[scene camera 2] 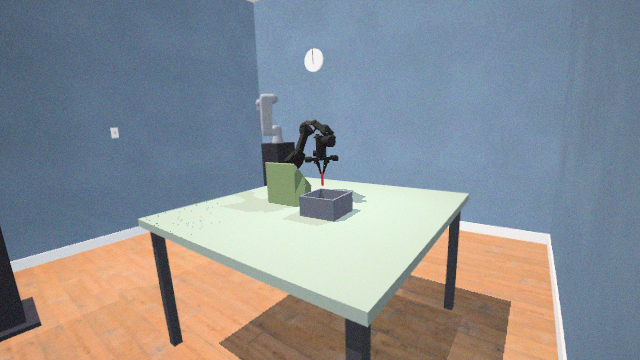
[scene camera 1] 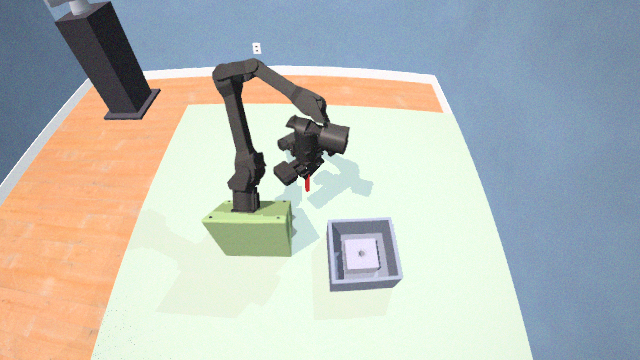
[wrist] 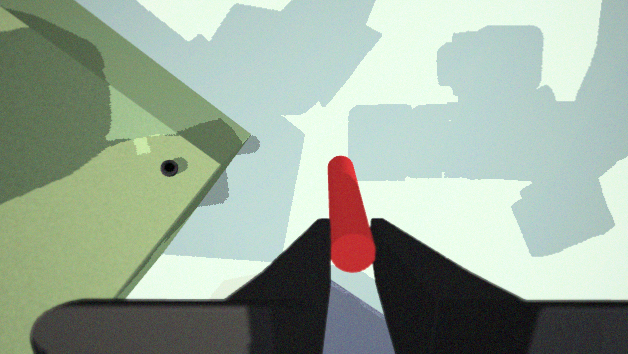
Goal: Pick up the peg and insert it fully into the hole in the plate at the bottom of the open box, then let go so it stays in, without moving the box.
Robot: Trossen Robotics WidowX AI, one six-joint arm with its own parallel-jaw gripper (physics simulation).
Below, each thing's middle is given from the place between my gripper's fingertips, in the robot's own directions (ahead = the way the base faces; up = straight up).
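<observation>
From my hand: pale plate (scene camera 1: 360, 255), 17 cm ahead, 19 cm to the right, 12 cm below; grey-blue box (scene camera 1: 388, 275), 17 cm ahead, 19 cm to the right, 10 cm below; red peg (wrist: 352, 247), 3 cm below.
</observation>
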